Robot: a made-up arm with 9 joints. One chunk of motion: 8 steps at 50 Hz.
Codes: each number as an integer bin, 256 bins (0 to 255) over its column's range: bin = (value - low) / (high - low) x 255, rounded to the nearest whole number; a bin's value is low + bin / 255 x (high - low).
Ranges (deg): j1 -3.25..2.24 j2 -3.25..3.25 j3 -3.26..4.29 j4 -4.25..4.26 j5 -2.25..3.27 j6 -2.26..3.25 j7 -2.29..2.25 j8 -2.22..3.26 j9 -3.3..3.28
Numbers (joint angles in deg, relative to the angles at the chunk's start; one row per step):
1: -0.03 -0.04 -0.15 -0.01 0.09 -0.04 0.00 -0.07 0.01
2: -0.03 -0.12 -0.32 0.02 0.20 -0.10 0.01 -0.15 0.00
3: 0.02 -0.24 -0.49 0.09 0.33 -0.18 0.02 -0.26 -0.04
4: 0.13 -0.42 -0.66 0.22 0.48 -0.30 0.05 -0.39 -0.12
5: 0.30 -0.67 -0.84 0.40 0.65 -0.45 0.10 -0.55 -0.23
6: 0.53 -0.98 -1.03 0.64 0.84 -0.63 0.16 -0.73 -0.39
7: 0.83 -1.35 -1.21 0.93 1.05 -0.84 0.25 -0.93 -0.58
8: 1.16 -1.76 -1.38 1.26 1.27 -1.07 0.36 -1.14 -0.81
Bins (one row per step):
1: 150 126 105 127 108 103 129 100 128
2: 150 123 99 128 113 100 129 96 128
3: 152 118 94 130 119 96 130 91 126
4: 157 111 88 134 126 91 131 85 123
5: 165 101 82 139 134 84 134 78 119
6: 176 89 75 147 143 75 138 69 113
7: 190 75 69 155 152 66 143 60 105
8: 205 58 63 165 163 55 149 50 96

